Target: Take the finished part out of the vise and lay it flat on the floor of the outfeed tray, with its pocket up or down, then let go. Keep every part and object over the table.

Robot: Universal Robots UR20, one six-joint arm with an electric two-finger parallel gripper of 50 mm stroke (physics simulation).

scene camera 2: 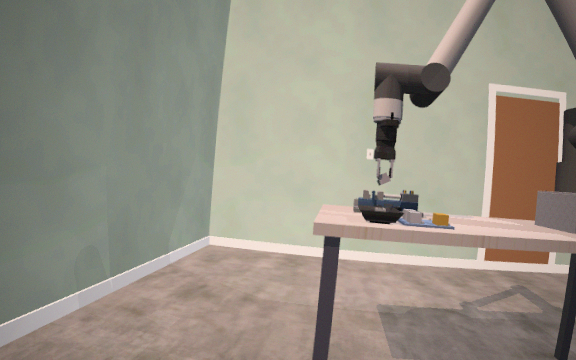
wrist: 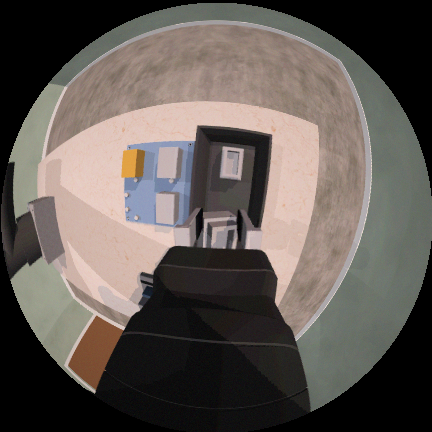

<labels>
my gripper: scene camera 2; wrist
same spot on my gripper: (wrist: 185,234) = (scene camera 2: 392,160)
</labels>
